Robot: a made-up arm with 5 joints.
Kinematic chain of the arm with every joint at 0, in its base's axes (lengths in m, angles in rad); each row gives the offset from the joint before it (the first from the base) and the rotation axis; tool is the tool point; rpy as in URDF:
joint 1: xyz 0 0 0.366 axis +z
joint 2: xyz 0 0 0 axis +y
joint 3: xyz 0.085 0 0.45 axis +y
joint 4: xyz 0.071 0 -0.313 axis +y
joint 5: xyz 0.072 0 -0.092 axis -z
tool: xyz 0 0 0 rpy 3.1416 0 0
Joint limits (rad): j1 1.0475..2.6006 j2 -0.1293..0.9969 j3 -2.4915..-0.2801 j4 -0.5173..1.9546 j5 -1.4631..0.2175
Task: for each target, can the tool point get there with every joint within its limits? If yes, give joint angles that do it. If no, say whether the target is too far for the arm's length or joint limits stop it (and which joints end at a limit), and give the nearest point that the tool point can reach.
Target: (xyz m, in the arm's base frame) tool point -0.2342 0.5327 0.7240
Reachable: yes | joints 1.9850 0.1861 -1.5359 1.0763 -0.8873
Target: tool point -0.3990 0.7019 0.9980
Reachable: no: too far | nearest point -0.3465 0.6095 0.9148 | short by 0.135 m
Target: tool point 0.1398 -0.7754 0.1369
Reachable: no: joint limits stop it (at a limit: joint 1, joint 2, joint 3) | nearest point -0.1341 0.0806 0.2389 | short by 0.904 m
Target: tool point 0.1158 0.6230 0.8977
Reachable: yes | joints 1.3871 0.3086 -1.8951 0.2103 -0.4430
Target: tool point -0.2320 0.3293 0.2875
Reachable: yes | joints 2.1844 0.5274 -0.5031 0.2946 -0.5530
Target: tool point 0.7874 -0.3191 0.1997
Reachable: no: joint limits stop it (at a limit: joint 1, joint 2, joint 3) | nearest point 0.0811 0.1405 0.2162 | short by 0.843 m
